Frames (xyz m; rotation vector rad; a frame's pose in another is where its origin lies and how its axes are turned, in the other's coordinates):
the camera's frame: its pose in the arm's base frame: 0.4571 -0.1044 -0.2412 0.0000 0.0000 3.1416
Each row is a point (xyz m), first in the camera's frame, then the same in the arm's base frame.
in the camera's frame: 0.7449 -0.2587 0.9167
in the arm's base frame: -0.2878 0.1543 0.6755
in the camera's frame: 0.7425 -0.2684 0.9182
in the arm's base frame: -0.2854 0.1640 0.6770
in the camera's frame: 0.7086 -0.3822 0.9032
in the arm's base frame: -0.2515 0.2778 0.6620
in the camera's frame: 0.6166 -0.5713 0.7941
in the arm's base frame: -0.1595 0.4669 0.5529
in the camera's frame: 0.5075 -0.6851 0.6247
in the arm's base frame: -0.0504 0.5807 0.3835
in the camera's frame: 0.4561 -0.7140 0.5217
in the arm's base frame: 0.0010 0.6096 0.2805
